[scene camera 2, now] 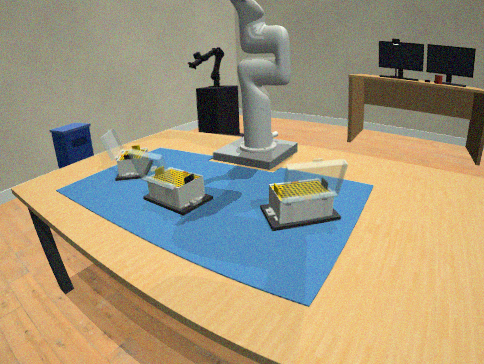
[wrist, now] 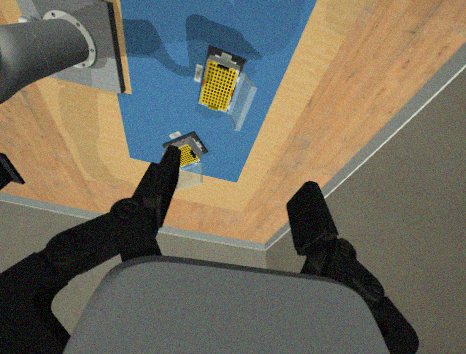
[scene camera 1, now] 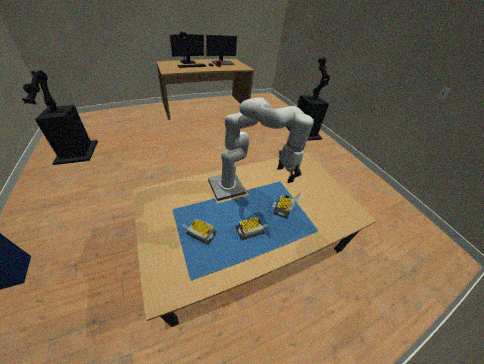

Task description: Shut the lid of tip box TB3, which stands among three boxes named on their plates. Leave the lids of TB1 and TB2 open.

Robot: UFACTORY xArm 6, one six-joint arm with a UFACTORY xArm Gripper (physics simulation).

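Pixels of known places: gripper, between the fingertips: (wrist: 241,179) (scene camera 1: 285,175); arm's base, origin of its link: (scene camera 2: 258,146) (wrist: 72,41) (scene camera 1: 227,184).
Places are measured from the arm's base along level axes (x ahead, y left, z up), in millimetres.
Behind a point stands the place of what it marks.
Observation:
Three tip boxes with yellow racks and clear raised lids stand on the blue mat: a left box (scene camera 1: 201,230) @(z 28, x 375, y -244 mm) (scene camera 2: 134,165) (wrist: 188,155) @(z 29, x 379, y -225 mm), a middle box (scene camera 1: 251,227) @(z 27, x 417, y 51 mm) (scene camera 2: 176,189) (wrist: 219,85) @(z 28, x 401, y 61 mm) and a right box (scene camera 1: 284,205) (scene camera 2: 302,200) @(z 36, x 336, y 373 mm). The right box does not show in the wrist view. The name plates are too small to read, so I cannot tell which is TB3. My gripper (scene camera 1: 294,176) @(z 450, x 434, y 157 mm) (wrist: 241,179) @(z 450, x 434, y 157 mm) is open and empty, high above the table near its back right part, behind the right box in scene camera 1. It is not seen in scene camera 2.
The blue mat (scene camera 1: 220,260) @(z -29, x 555, y -168 mm) (scene camera 2: 240,245) @(z -29, x 452, y 313 mm) (wrist: 150,115) @(z -29, x 208, y -155 mm) lies on the wooden table (scene camera 1: 160,285) @(z -33, x 622, y -496 mm) (scene camera 2: 410,260) @(z -32, x 315, y 609 mm). The arm's base plate (scene camera 1: 216,192) @(z -1, x 66, y -97 mm) (scene camera 2: 225,155) @(z -9, x 115, y -47 mm) (wrist: 107,30) @(z -5, x 92, y 59 mm) stands at the mat's back edge. A desk (scene camera 1: 200,75) (scene camera 2: 415,98) with monitors and black stands are farther away.

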